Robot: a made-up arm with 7 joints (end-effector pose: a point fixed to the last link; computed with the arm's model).
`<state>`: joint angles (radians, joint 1 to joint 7).
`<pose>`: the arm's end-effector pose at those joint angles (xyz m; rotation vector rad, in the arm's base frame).
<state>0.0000 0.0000 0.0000 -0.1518 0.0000 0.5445 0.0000</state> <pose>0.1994 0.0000 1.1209 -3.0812 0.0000 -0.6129</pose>
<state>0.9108 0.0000 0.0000 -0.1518 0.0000 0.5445 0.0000</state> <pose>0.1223 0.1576 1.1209 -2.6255 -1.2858 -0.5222</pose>
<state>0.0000 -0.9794 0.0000 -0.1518 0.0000 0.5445 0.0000</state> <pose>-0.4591 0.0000 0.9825 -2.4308 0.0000 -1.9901</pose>
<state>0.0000 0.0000 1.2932 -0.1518 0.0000 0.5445 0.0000</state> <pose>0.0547 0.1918 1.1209 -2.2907 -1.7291 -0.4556</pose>
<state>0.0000 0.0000 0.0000 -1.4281 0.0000 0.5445 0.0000</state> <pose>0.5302 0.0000 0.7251 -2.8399 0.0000 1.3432</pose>
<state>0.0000 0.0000 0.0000 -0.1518 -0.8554 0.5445 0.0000</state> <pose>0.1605 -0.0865 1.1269 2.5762 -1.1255 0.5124</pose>
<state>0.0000 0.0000 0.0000 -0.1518 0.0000 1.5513 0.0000</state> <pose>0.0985 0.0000 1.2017 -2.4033 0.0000 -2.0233</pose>
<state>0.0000 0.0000 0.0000 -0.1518 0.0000 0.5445 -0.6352</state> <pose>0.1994 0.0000 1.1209 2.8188 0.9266 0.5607</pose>
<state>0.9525 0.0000 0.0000 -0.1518 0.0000 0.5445 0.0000</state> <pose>0.1156 0.1625 1.1209 -2.5926 -1.3374 -0.5157</pose>
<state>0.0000 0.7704 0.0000 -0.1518 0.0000 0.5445 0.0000</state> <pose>0.6215 0.0000 0.7881 -3.0857 0.0000 0.5898</pose>
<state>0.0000 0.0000 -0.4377 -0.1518 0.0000 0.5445 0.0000</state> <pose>0.1806 -0.0845 1.1209 2.9292 -0.6515 0.5827</pose>
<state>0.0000 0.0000 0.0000 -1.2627 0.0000 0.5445 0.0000</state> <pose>0.5202 0.0000 0.7959 -2.9412 0.0000 1.1041</pose>
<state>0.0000 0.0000 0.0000 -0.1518 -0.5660 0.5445 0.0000</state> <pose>0.1818 -0.0615 1.1236 2.7917 -0.7781 0.5553</pose>
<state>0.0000 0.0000 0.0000 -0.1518 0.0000 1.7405 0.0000</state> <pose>0.0732 0.0000 1.2036 -2.2015 0.0000 -2.2412</pose>
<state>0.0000 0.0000 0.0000 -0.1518 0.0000 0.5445 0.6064</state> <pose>0.1994 0.0000 1.1209 -2.8364 0.8874 -0.5642</pose>
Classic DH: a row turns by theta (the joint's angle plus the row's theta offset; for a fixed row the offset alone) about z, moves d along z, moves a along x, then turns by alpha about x. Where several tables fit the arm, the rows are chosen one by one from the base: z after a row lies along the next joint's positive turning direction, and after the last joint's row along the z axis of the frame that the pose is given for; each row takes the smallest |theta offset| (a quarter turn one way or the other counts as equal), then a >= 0, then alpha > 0; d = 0 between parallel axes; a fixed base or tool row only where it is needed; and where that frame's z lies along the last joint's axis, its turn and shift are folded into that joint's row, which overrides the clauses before.
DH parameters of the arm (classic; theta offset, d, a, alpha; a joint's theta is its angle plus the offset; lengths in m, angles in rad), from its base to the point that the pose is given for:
joint 1: 0 0.434 0 -1.5708
joint 2: 0 0 0 1.5708
joint 3: 0 0.266 0.098 1.5708
joint 4: 0 0 -0.078 -1.5708
joint 5: 0 0.362 0 1.5708
joint 6: 0 0 0.134 1.5708
joint 7: 0 0 0 0

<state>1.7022 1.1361 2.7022 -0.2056 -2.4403 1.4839 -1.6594</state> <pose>-0.1407 0.6423 0.8485 0.5606 -2.7551 -0.7415</pose>
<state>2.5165 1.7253 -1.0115 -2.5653 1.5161 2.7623 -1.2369</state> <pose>0.2730 0.2955 0.3369 1.4835 1.4468 0.5231</pose>
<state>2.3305 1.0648 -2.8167 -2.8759 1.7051 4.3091 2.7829</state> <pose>0.0626 -0.0314 0.6648 1.5517 0.2810 -0.7507</pose>
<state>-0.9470 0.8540 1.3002 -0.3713 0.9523 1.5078 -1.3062</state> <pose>0.5168 -0.3689 0.8924 -0.9849 -1.1306 -1.8240</pose>
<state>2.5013 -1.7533 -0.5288 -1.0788 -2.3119 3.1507 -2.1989</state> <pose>0.4719 -0.1926 0.7640 0.4403 0.7557 0.9794</pose>
